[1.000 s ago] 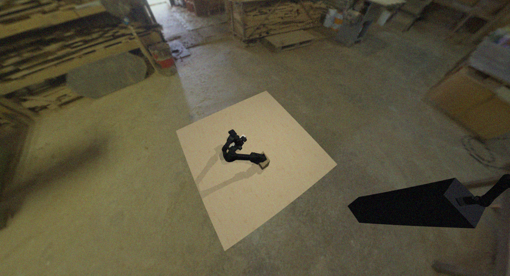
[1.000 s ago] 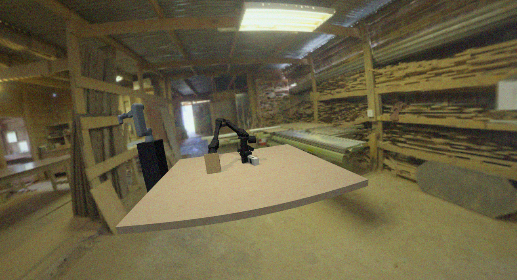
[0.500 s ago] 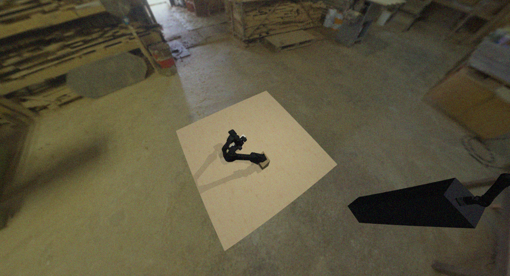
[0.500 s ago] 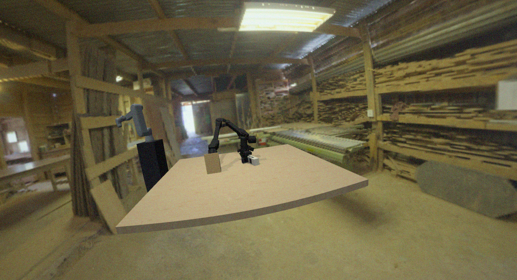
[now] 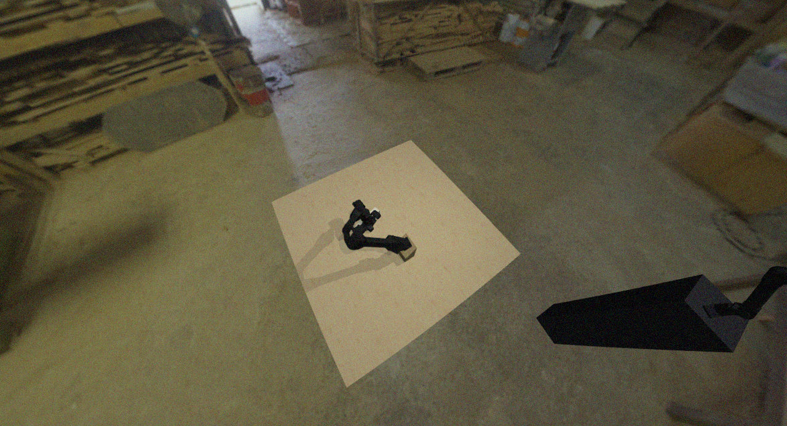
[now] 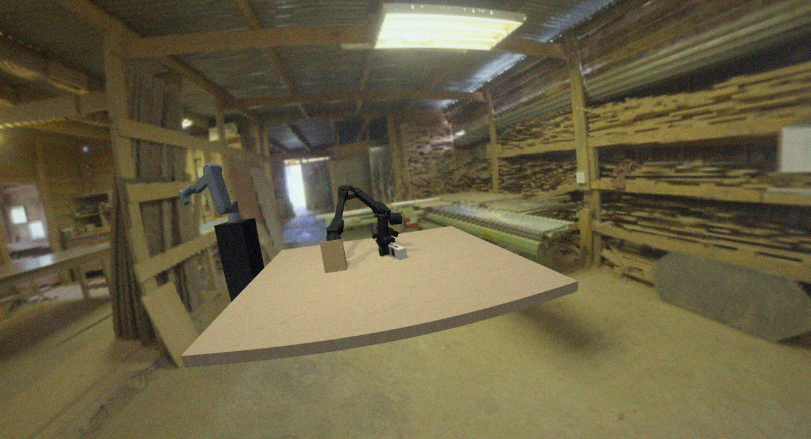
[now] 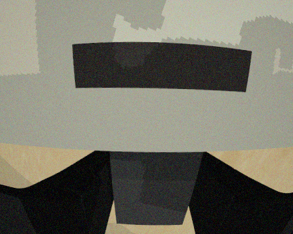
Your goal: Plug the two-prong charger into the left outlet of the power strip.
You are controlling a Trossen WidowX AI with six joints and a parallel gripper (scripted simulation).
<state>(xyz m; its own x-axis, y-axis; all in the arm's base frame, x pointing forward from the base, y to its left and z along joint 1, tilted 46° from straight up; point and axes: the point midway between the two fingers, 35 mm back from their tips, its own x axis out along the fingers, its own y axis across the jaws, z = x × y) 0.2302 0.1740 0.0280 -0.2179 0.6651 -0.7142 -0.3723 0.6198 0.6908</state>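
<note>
My gripper tip is 20 mm short of the black two-prong charger, 10 mm to the right of it and 10 mm below it.
</note>
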